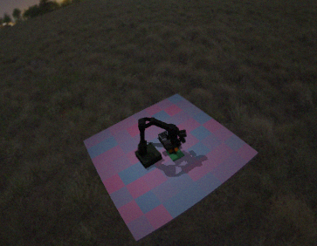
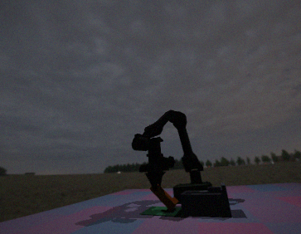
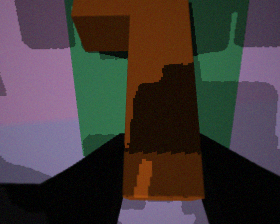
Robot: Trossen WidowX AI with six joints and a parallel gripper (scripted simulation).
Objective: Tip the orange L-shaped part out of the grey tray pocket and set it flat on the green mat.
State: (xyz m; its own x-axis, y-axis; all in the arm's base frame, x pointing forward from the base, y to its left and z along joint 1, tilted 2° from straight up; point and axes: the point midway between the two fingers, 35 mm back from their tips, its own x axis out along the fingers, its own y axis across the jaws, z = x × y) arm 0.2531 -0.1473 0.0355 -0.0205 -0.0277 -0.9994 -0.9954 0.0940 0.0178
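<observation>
My gripper tip is now 10 mm past the orange L-shaped part, 40 mm to the right of it and 30 mm above it. Also, from my gripper tip: green mat: 20 mm to the left, 90 mm below.
</observation>
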